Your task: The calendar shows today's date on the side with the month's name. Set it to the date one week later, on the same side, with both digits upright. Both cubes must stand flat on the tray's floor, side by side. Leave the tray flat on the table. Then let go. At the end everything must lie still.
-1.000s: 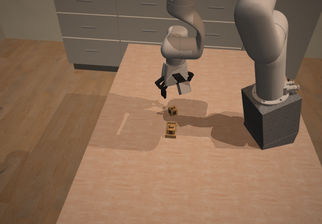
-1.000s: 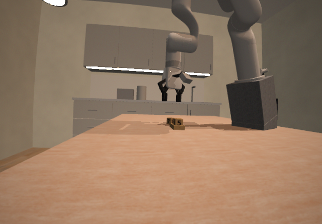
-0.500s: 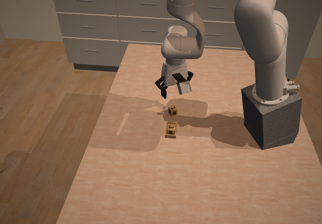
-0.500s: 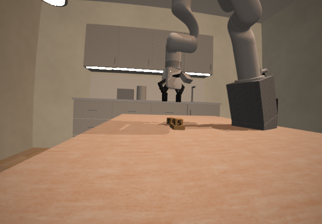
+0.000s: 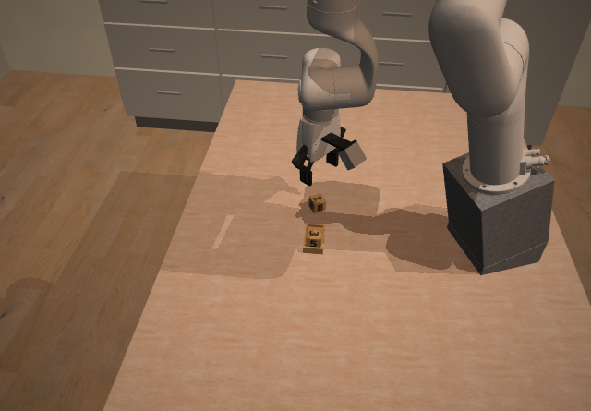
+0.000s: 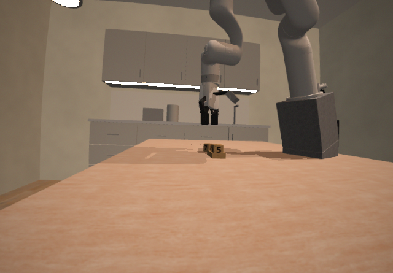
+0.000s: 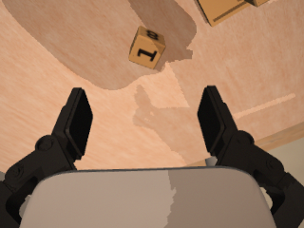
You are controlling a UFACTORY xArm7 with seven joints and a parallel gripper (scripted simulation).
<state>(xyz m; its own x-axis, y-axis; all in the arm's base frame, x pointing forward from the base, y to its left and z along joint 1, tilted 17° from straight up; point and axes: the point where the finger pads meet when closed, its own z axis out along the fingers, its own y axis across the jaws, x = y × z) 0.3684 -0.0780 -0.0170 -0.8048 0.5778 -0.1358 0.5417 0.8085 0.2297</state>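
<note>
My hand is 100 mm above the wooden cube.
</note>
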